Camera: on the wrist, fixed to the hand. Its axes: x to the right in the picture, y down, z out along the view.
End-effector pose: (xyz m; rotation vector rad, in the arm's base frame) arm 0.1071 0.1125 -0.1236 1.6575 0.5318 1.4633
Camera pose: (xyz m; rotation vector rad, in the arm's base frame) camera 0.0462 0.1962 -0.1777 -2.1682 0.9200 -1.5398
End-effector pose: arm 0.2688 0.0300 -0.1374 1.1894 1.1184 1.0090
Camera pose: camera 0.1885 0.0540 -0.2187 2.4305 -0.2423 1.5756
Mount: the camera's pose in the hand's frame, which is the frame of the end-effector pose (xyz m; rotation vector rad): 0.0185 -0.0773 -0.0856 0.2793 -0.4214 1.5636
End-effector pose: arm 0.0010 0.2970 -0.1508 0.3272 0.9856 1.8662
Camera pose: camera -0.0105 0.2868 -0.2666 -1.6612 -0.5373 -2.2509
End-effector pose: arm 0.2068 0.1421 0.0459 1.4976 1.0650 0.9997
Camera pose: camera 0.1200 0.1903 -0.0156 2.6322 -0.5278 1.3922
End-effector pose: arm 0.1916 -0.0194 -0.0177 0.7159 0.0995 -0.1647
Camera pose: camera 0.1926 -0.0224 -0.1345 0.8452 -0.8966 1.1849
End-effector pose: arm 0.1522 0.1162 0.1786 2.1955 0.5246 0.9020
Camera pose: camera 0.0945 0.2177 0.1746 -2.4819 1.4245 -0.8866
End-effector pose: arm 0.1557 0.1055 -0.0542 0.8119 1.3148 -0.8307
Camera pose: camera 0.0484 0.1421 -0.0824 1.4299 -0.0455 0.1287
